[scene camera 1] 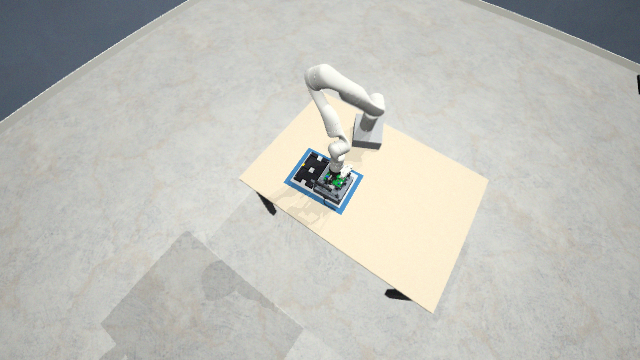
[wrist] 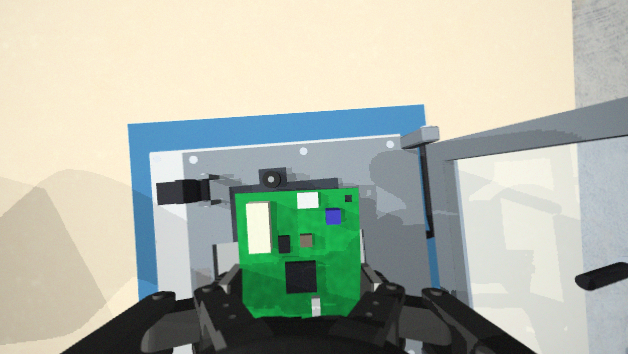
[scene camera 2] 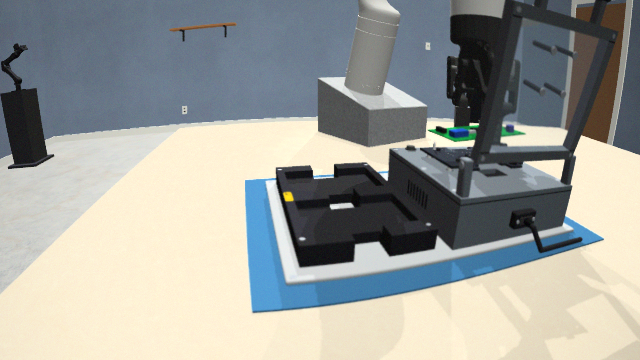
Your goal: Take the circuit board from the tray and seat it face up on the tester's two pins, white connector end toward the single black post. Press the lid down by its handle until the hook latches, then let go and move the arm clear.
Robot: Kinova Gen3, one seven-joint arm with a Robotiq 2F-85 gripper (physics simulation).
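Places are measured from the arm's base along level axes (x right, y ahead, z up), in millimetres.
Pixels of known places: gripper, fingertip midpoint: (scene camera 1: 334,179) (wrist: 301,278); arm's base, origin of the base link: (scene camera 1: 366,125) (scene camera 2: 363,88).
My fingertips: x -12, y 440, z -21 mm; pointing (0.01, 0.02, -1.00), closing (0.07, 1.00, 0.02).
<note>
Ahead of a thing's pixels: the offset from my fingertips to its top centre. "spot": to the spot under its first point. Level surfaces: height alone.
My gripper (scene camera 1: 336,176) (scene camera 2: 480,119) (wrist: 301,278) points down and is shut on the side edges of the green circuit board {dx -2, dy +0, dz +26 mm} (scene camera 1: 341,181) (scene camera 2: 466,136) (wrist: 338,242). The board is face up and about level above the grey tester (scene camera 2: 432,210) (wrist: 340,159), with a gap visible in scene camera 2. Its long white connector {dx -39, dy -22, dz +25 mm} (wrist: 258,227) is at the left in the wrist view. A round black post {dx -66, dy -17, dz -7 mm} (wrist: 271,179) shows just beyond the board's upper edge there. The tester's pins are largely hidden. The lid {spot: dx -72, dy +119, dz +86 mm} (scene camera 2: 592,90) (wrist: 450,225) stands raised. The black tray {spot: dx +194, dy +33, dz -71 mm} (scene camera 2: 325,220) holds no board.
The tester and tray stand on a white base {spot: dx +234, dy +111, dz -82 mm} (scene camera 2: 295,276) over a blue mat {dz -87 mm} (scene camera 2: 270,295) (wrist: 280,126). The raised lid, with several rods, stands close beside the gripper. A bent black lever {spot: dx -51, dy +136, dz -82 mm} (scene camera 2: 560,245) sticks out near the tester's side. A black block {dx -61, dy -73, dz +19 mm} (wrist: 175,192) projects at its left in the wrist view.
</note>
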